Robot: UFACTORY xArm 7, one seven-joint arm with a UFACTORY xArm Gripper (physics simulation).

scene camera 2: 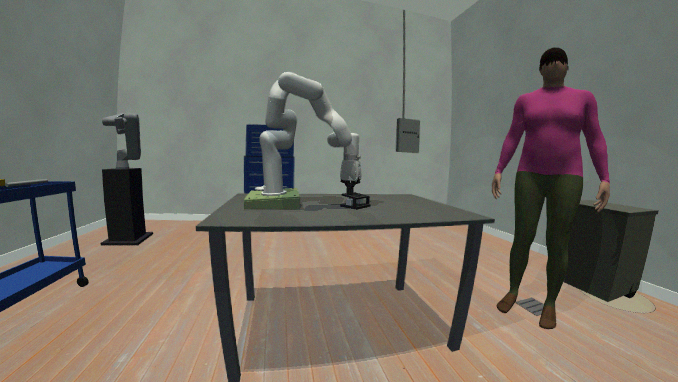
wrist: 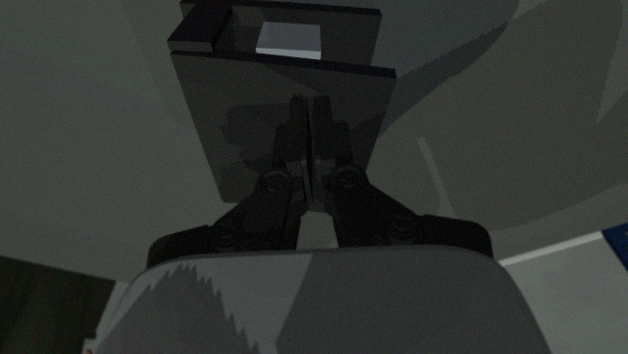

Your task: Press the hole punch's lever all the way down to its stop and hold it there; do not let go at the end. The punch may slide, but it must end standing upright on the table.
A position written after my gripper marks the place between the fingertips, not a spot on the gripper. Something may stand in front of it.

I see my gripper (wrist: 312, 121) and a flat lever (wrist: 237, 99).
